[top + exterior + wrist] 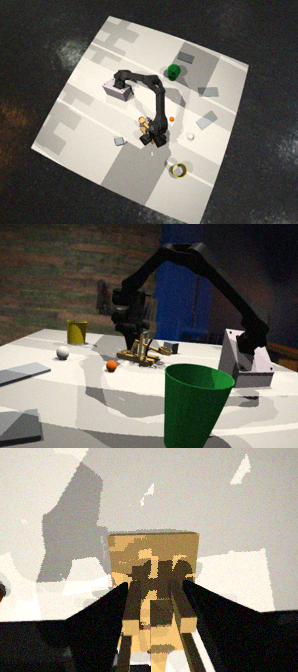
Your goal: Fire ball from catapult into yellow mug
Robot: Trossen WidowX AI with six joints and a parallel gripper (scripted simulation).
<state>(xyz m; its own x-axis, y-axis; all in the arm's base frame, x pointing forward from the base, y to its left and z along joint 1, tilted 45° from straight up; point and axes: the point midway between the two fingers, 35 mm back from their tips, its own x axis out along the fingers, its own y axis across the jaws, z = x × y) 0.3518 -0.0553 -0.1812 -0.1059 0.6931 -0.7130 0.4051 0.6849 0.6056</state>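
Now: gripper tip 60 mm short of the orange ball, 170 mm to the right of it and 20 mm above it. The rest, counted from my gripper tip: wooden catapult 60 mm behind, 50 mm to the left, 20 mm above; then white ball 230 mm ahead, 120 mm to the left, 10 mm below; then small grey cube 180 mm behind, 140 mm to the right, 10 mm below.
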